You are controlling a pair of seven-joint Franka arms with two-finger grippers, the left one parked.
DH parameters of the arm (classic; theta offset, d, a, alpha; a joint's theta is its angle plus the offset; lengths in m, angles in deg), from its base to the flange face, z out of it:
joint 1: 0 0.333 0 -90
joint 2: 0 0 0 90
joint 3: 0 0.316 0.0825 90
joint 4: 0 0 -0.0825 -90
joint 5: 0 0.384 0 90
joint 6: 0 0 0.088 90
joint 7: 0 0.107 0 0
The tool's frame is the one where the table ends.
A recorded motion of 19 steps. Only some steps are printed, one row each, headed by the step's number.
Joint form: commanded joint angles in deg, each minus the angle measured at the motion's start. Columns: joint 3, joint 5, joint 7, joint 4, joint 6, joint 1, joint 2.
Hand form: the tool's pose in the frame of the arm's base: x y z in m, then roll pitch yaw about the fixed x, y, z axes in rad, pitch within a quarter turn. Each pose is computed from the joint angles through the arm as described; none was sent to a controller.
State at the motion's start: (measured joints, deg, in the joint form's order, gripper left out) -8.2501 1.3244 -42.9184 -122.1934 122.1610 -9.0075 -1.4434
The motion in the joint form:
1: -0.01 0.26 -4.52 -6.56 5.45 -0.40 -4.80
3: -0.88 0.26 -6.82 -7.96 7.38 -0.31 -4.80
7: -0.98 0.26 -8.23 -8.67 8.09 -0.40 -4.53
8: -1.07 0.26 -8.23 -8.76 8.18 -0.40 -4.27
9: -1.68 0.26 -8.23 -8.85 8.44 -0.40 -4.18
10: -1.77 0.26 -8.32 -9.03 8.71 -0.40 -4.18
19: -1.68 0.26 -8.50 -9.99 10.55 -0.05 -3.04
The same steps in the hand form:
1: 0.4889 -0.1558 0.4200 3.1034 -0.0878 0.5055
3: 0.4843 -0.1617 0.4118 3.0939 -0.0930 0.5319
7: 0.4823 -0.1628 0.4049 3.0948 -0.0882 0.5527
8: 0.4822 -0.1635 0.4020 3.0978 -0.0849 0.5508
9: 0.4805 -0.1687 0.4009 3.0973 -0.0862 0.5401
10: 0.4800 -0.1694 0.3999 3.0961 -0.0872 0.5401
19: 0.4812 -0.1655 0.3854 3.0965 -0.0812 0.5499

